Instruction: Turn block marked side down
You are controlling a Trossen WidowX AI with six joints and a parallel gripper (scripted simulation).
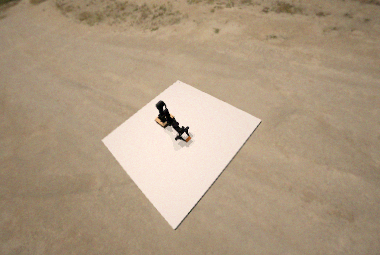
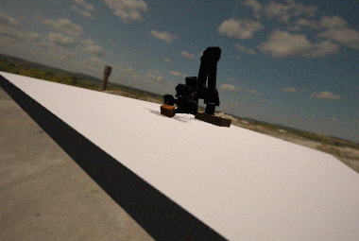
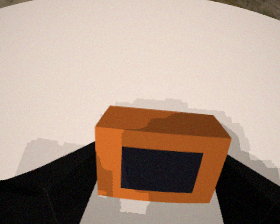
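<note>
Now: gripper tip 1 cm past the orange block.
</note>
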